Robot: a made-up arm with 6 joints. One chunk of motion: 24 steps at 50 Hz.
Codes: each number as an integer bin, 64 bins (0 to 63) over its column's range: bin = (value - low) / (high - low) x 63, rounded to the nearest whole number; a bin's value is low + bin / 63 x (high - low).
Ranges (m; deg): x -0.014..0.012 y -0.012..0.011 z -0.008..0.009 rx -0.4..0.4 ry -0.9..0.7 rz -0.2..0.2
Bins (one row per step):
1: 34 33 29 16 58 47
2: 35 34 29 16 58 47
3: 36 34 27 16 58 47
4: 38 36 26 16 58 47
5: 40 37 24 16 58 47
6: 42 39 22 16 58 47
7: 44 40 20 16 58 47
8: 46 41 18 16 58 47
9: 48 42 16 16 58 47
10: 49 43 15 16 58 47
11: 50 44 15 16 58 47
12: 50 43 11 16 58 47
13: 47 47 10 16 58 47
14: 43 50 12 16 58 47
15: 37 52 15 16 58 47
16: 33 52 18 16 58 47
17: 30 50 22 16 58 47
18: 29 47 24 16 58 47
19: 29 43 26 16 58 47
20: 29 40 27 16 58 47
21: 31 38 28 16 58 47
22: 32 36 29 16 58 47
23: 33 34 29 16 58 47
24: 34 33 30 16 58 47
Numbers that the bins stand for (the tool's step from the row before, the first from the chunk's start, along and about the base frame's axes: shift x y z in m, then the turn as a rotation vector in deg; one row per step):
1: 0.00003 0.00005 -0.00017 -0.197 0.573 0.098
2: 0.00044 0.00041 -0.00017 -0.197 0.573 0.098
3: 0.00086 0.00041 -0.00071 -0.197 0.573 0.098
4: 0.00168 0.00114 -0.00098 -0.197 0.573 0.098
5: 0.00251 0.00151 -0.00152 -0.197 0.573 0.098
6: 0.00333 0.00224 -0.00206 -0.197 0.573 0.098
7: 0.00416 0.00260 -0.00260 -0.197 0.573 0.098
8: 0.00498 0.00297 -0.00314 -0.197 0.573 0.098
9: 0.00581 0.00333 -0.00368 -0.197 0.573 0.098
10: 0.00622 0.00370 -0.00395 -0.197 0.573 0.098
11: 0.00663 0.00406 -0.00395 -0.197 0.573 0.098
12: 0.00663 0.00370 -0.00503 -0.197 0.573 0.098
13: 0.00540 0.00516 -0.00530 -0.197 0.573 0.098
14: 0.00375 0.00625 -0.00476 -0.197 0.573 0.098
15: 0.00127 0.00698 -0.00395 -0.197 0.573 0.098
16: -0.00038 0.00698 -0.00314 -0.197 0.573 0.098
17: -0.00162 0.00625 -0.00206 -0.197 0.573 0.098
18: -0.00203 0.00516 -0.00152 -0.197 0.573 0.098
19: -0.00203 0.00370 -0.00098 -0.197 0.573 0.098
20: -0.00203 0.00260 -0.00071 -0.197 0.573 0.098
21: -0.00121 0.00187 -0.00044 -0.197 0.573 0.098
22: -0.00079 0.00114 -0.00017 -0.197 0.573 0.098
23: -0.00038 0.00041 -0.00017 -0.197 0.573 0.098
24: 0.00003 0.00005 0.00010 -0.197 0.573 0.098

